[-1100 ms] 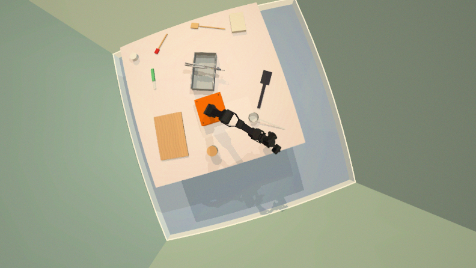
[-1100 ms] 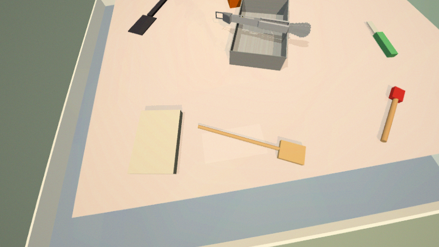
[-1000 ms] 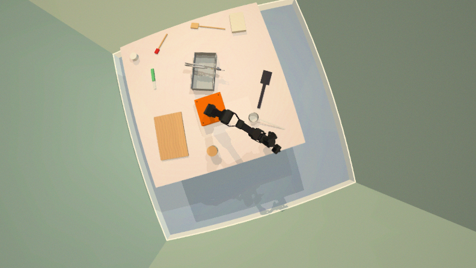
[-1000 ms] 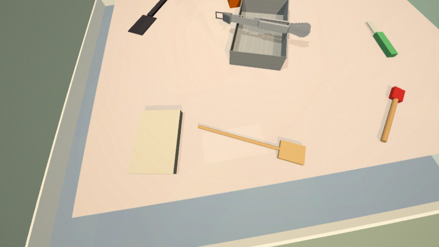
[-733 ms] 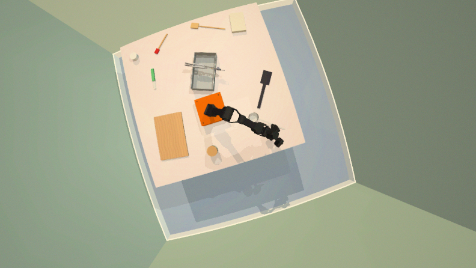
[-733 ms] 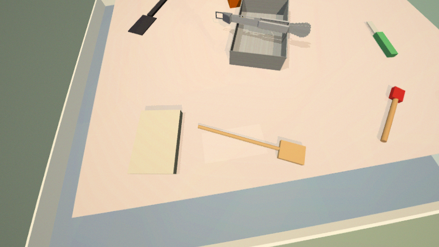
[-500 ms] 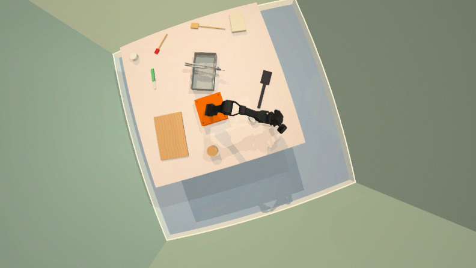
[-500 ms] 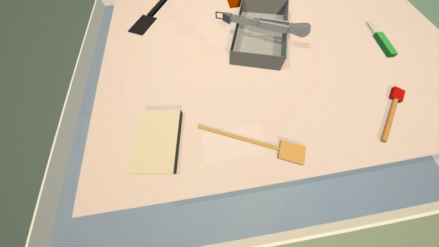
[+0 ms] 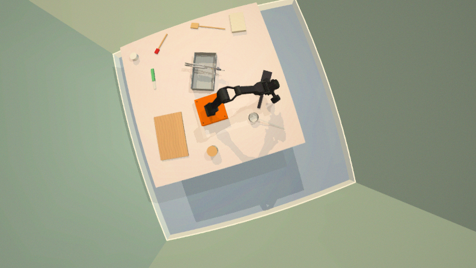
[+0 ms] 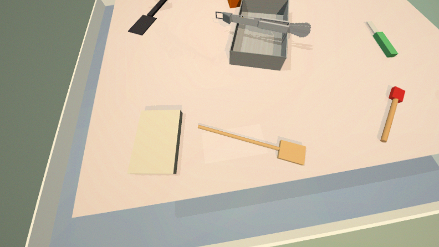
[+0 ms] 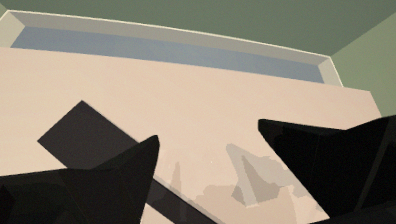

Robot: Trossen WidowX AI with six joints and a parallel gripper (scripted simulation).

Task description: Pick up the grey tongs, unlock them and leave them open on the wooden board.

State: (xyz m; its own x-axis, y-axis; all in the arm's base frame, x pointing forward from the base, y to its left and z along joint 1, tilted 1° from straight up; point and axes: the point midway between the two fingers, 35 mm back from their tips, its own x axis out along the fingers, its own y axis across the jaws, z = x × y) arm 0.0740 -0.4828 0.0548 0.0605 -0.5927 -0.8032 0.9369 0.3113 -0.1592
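My gripper tip is now 520 mm to the right of the roasting tin, 260 mm short of it and 60 mm above it. From my gripper tip the other things lie so: pale block 670 mm ahead, 190 mm to the left, 70 mm below; black spatula 80 mm below, 70 mm ahead, 60 mm to the left; wooden board 870 mm to the left, 210 mm behind, 80 mm below.
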